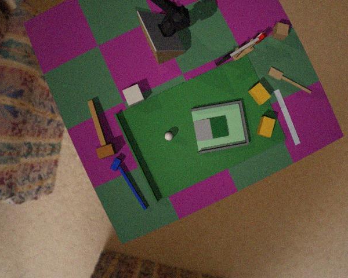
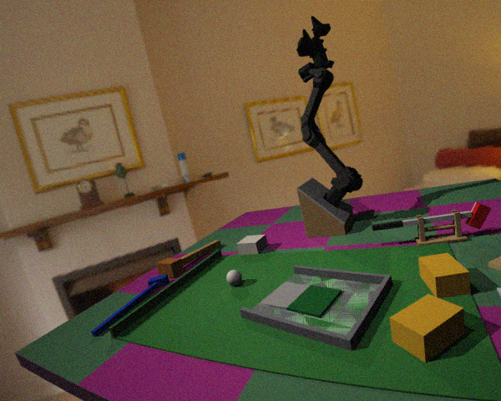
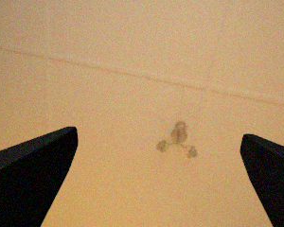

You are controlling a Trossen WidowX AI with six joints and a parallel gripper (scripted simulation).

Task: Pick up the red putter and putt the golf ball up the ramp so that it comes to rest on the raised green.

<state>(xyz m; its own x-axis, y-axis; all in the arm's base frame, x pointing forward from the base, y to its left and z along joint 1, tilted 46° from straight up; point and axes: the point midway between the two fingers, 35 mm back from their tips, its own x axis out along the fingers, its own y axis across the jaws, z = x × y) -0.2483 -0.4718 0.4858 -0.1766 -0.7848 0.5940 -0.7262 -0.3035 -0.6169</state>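
Now: gripper tip 800 mm above the white cube, 400 mm short of it and 290 mm to the left of it. From my gripper tip the other things lie so: red putter 770 mm below, 440 mm ahead, 280 mm to the left; tan block 800 mm below, 520 mm to the left, 440 mm ahead; white golf ball 800 mm below, 660 mm ahead, 230 mm to the right.
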